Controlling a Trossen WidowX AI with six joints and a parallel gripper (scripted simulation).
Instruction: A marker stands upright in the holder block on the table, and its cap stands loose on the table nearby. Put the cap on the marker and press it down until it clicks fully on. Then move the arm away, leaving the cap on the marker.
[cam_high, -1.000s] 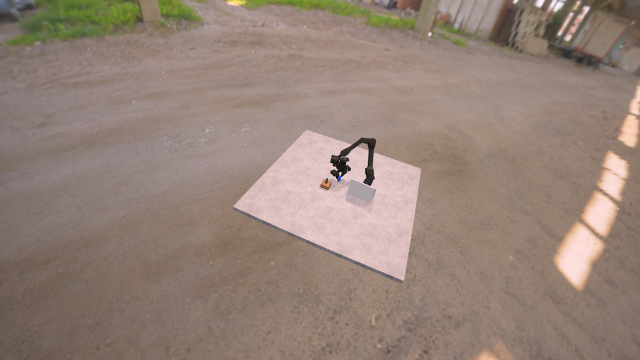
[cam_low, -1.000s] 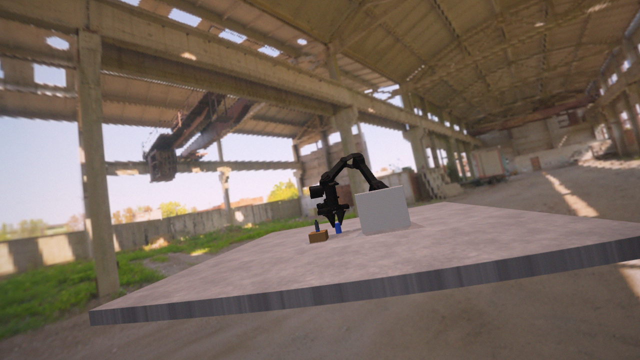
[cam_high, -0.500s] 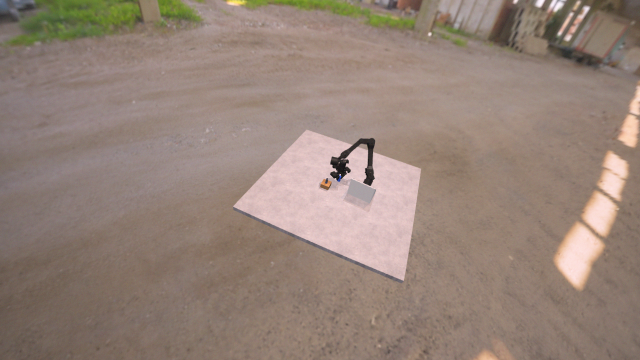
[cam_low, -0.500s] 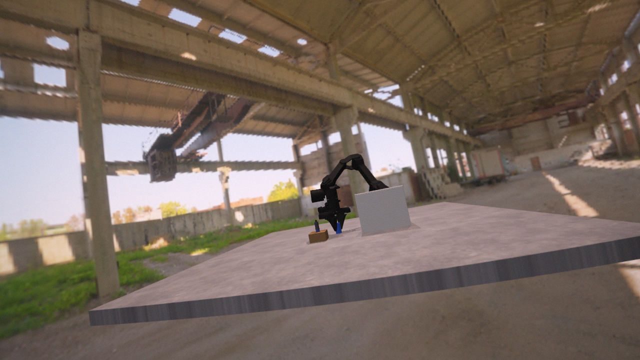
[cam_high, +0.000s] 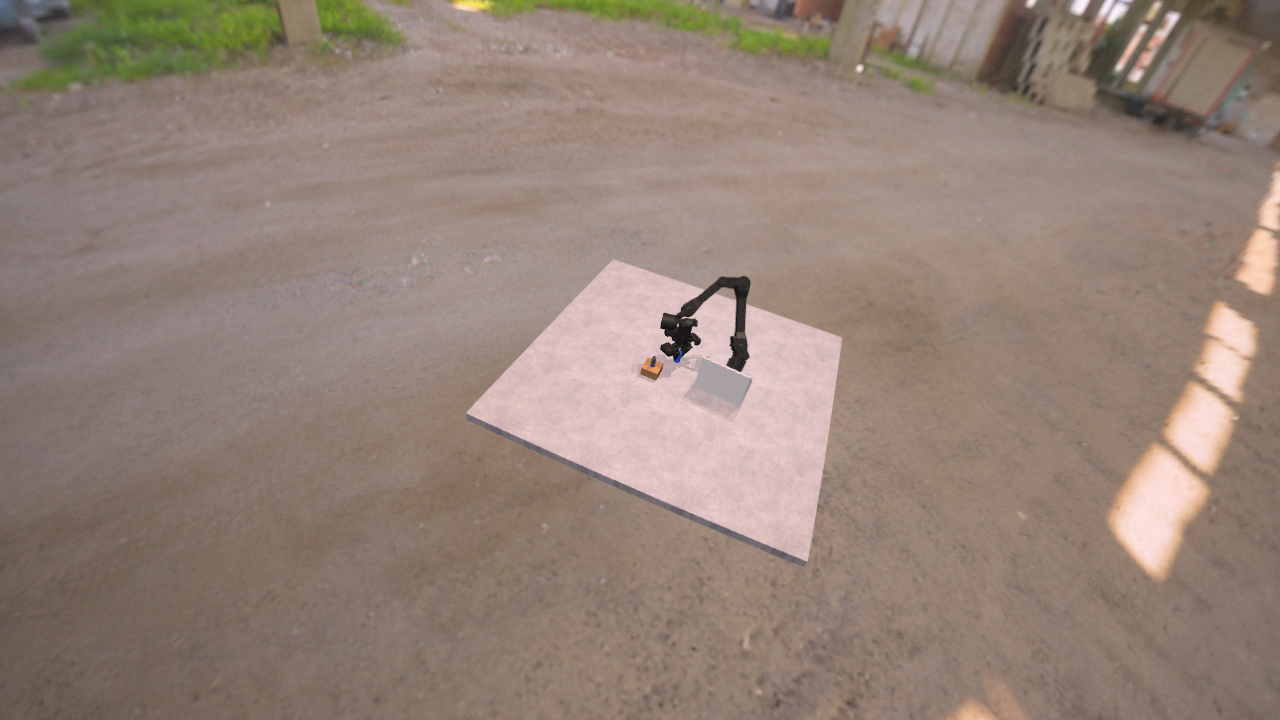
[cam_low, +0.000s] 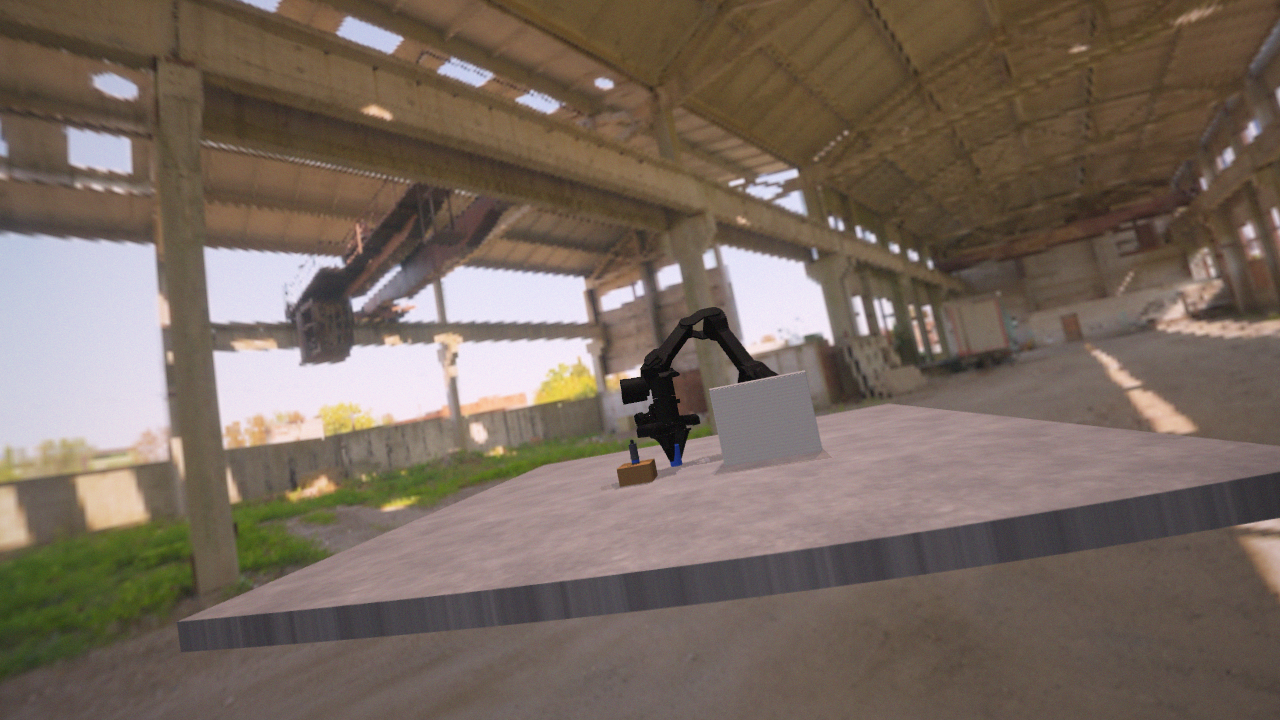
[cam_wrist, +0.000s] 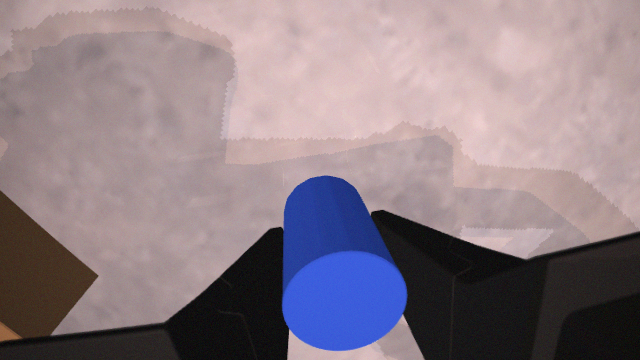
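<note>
Right now the holder block is 60 mm ahead of my gripper tip and 130 mm to the left of it. Round my gripper tip: blue cap (10 mm above).
</note>
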